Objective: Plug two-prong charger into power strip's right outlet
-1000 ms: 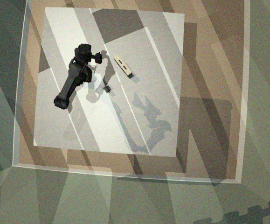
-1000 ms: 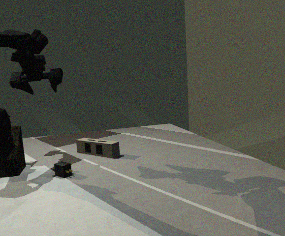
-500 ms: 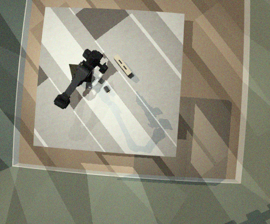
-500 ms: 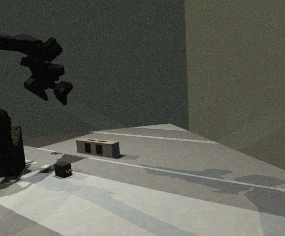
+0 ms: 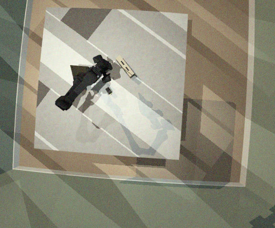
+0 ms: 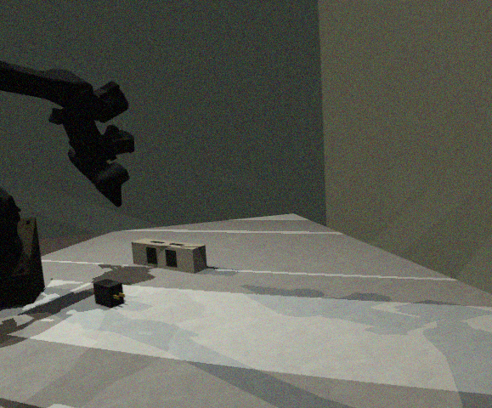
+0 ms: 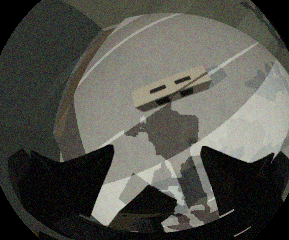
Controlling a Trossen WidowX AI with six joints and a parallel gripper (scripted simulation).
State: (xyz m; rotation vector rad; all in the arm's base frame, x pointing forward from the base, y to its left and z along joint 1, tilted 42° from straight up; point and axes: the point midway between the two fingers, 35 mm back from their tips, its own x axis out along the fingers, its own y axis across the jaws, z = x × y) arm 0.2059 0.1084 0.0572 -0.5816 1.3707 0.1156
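My gripper tip is 16 cm to the left of the two-prong charger and 16 cm above it.
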